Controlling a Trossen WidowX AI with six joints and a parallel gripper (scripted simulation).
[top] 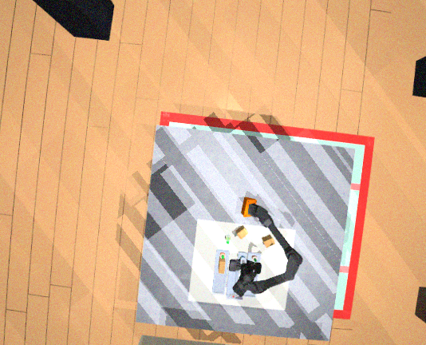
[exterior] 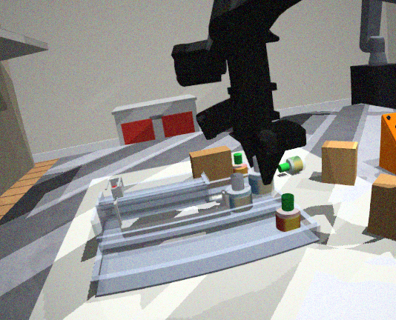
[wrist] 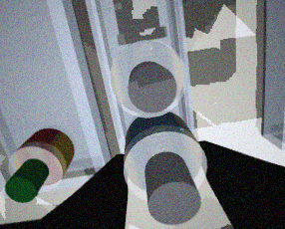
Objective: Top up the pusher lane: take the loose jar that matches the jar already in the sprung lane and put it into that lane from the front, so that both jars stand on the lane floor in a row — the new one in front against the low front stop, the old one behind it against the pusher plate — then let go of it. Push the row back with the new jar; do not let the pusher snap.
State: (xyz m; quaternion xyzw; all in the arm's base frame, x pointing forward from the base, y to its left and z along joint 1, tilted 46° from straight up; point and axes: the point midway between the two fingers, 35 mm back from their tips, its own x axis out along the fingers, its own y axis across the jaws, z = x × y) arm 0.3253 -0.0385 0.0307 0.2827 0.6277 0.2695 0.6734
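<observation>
My gripper tip is 13 cm to the left of the box, 5 cm short of it and 1 cm above it. The rest, counted from my gripper tip: sprung lane: 14 cm ahead, 3 cm below, 2 cm to the right.
</observation>
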